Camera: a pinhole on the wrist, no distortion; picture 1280 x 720 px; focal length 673.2 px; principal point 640.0 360.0 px. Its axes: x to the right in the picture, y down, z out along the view. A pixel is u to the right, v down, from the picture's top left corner.
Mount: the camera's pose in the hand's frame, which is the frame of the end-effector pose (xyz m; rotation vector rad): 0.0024 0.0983 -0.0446 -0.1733 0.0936 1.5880
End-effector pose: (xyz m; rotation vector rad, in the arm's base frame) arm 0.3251 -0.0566 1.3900 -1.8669 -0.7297 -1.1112
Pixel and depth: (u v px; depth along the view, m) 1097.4 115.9 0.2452
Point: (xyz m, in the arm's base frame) 0.6736 -0.0520 1.3021
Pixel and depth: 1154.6 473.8 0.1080
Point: 0.4913 -0.1145 1.2867
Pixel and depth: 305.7 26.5 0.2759
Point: 0.4985 0.1683 1.4295
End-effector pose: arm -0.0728 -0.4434 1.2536 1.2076 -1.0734 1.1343
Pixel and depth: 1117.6 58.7 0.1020
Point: -0.2543 -0.4828 1.3216
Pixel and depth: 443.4 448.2 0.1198
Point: -0.1589 -0.5213 1.2508
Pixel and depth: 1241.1 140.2 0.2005
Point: -0.3747 -0.5593 1.3553
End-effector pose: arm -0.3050 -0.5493 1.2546 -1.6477 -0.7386 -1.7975
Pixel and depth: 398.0 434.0 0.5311
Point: 0.0398 -0.1701 1.2159
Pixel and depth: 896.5 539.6 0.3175
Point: 0.0632 -0.5464 1.1772
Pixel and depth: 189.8 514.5 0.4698
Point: -0.0836 -0.1089 1.1670
